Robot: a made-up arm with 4 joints. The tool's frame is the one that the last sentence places.
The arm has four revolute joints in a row. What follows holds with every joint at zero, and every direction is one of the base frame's. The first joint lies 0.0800 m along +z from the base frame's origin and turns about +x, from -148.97 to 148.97 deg. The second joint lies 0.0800 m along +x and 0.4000 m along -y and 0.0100 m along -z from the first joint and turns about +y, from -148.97 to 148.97 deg. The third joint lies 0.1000 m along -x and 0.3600 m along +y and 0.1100 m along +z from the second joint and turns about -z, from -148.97 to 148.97 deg. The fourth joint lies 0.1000 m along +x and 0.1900 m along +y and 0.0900 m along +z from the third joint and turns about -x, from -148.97 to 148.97 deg. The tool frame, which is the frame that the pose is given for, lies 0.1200 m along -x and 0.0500 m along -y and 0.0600 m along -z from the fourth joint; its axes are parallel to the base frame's.
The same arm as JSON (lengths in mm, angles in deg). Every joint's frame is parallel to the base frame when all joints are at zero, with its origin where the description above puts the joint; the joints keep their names.
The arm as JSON. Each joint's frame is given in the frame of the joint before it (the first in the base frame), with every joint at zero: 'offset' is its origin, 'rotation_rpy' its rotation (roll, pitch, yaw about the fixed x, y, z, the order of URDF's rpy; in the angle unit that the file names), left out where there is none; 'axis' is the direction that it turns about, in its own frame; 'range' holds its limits. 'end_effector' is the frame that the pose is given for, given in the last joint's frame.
{"length_unit": "mm", "angle_unit": "deg", "chain": [{"id": "joint 1", "offset": [0.0, 0.0, 80.0], "axis": [1.0, 0.0, 0.0], "range": [-148.97, 148.97]}, {"id": "joint 2", "offset": [80.0, -400.0, -10.0], "axis": [0.0, 1.0, 0.0], "range": [-148.97, 148.97]}, {"id": "joint 3", "offset": [-100.0, 360.0, 110.0], "axis": [0.0, 0.0, -1.0], "range": [-148.97, 148.97]}, {"id": "joint 4", "offset": [100.0, 190.0, 90.0], "axis": [-1.0, 0.0, 0.0], "range": [-148.97, 148.97]}], "end_effector": {"offset": [-120.0, -50.0, -60.0]}}
